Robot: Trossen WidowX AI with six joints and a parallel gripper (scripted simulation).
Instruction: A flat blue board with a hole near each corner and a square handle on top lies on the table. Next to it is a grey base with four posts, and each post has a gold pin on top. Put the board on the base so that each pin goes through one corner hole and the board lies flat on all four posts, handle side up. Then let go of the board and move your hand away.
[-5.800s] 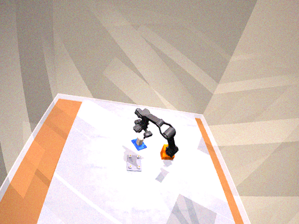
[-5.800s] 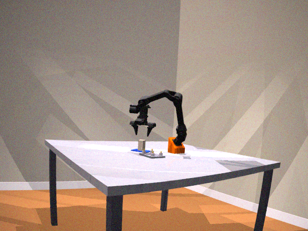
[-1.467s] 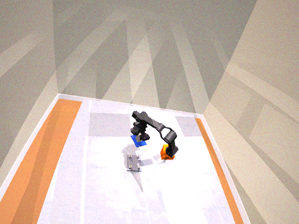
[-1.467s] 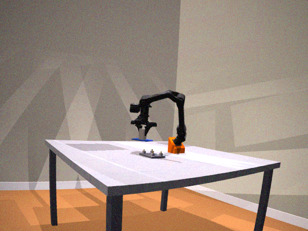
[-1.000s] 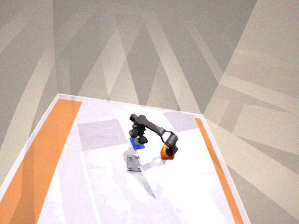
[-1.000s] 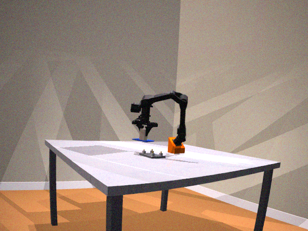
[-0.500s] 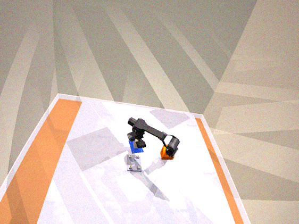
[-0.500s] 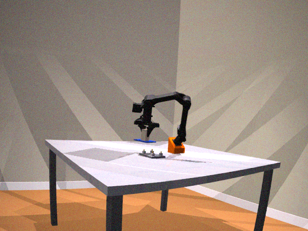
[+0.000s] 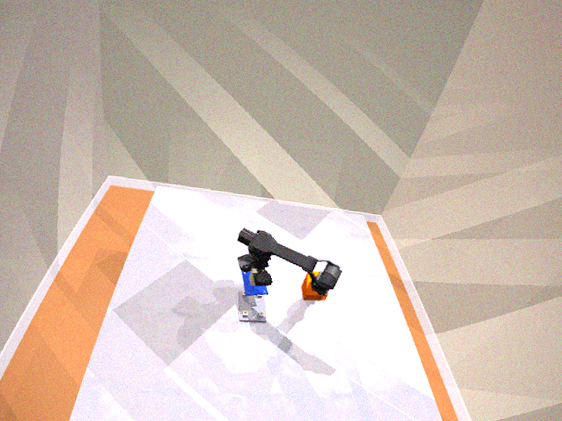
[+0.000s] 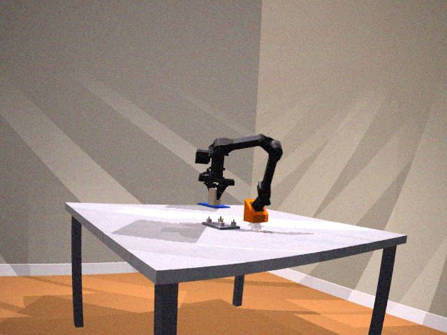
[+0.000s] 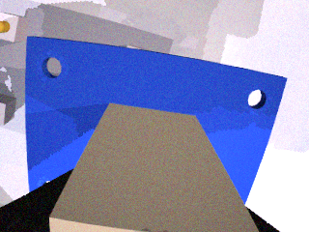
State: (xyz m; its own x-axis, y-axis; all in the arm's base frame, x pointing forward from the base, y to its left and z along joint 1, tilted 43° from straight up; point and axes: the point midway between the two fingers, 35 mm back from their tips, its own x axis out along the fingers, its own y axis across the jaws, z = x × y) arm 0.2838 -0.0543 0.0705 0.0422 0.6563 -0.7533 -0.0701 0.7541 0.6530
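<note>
The grey base is 6 cm to the left of my gripper tip and 11 cm below it. Round my gripper tip: blue board: 1 cm below.
</note>
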